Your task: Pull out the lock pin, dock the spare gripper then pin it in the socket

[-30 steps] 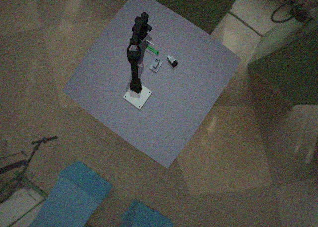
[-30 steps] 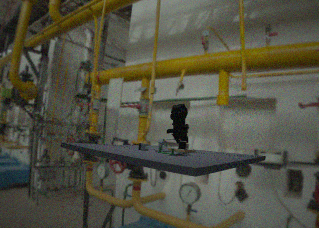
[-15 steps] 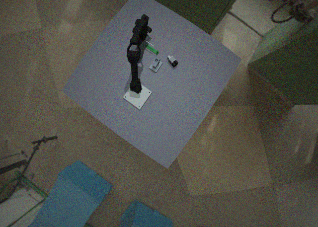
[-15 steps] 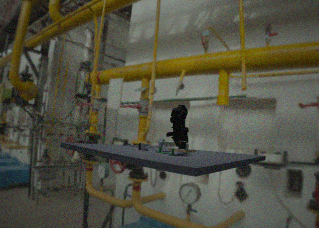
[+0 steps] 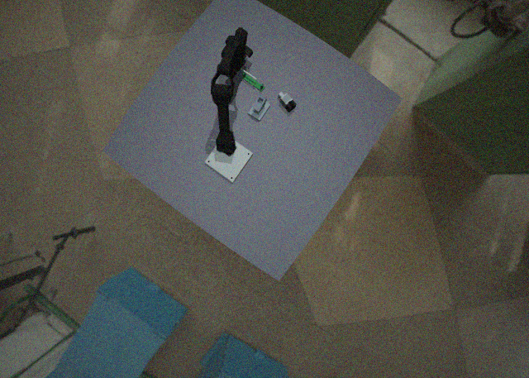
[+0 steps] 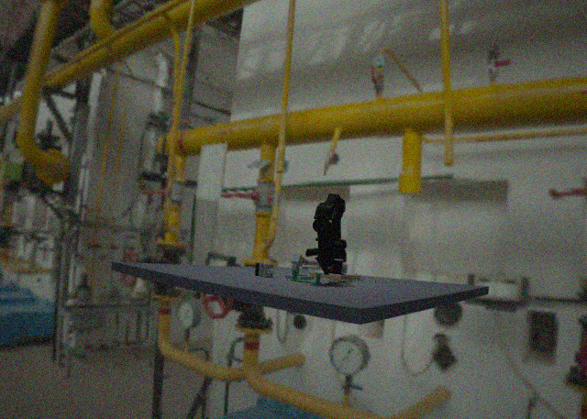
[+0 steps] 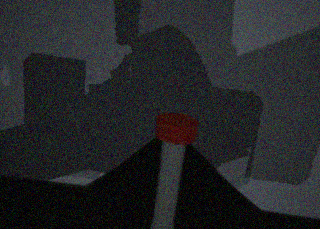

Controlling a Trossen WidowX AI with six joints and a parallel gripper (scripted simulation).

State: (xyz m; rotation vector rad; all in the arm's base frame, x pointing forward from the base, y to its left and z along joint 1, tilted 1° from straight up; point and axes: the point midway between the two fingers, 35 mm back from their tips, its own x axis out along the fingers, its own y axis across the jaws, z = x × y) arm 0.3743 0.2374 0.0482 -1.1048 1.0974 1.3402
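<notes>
The green mount lies 10 cm to the right of my gripper tip and 2 cm below it. The rest, counted from my gripper tip: spare gripper (32 cm to the right, 2 cm ahead, 1 cm below).
</notes>
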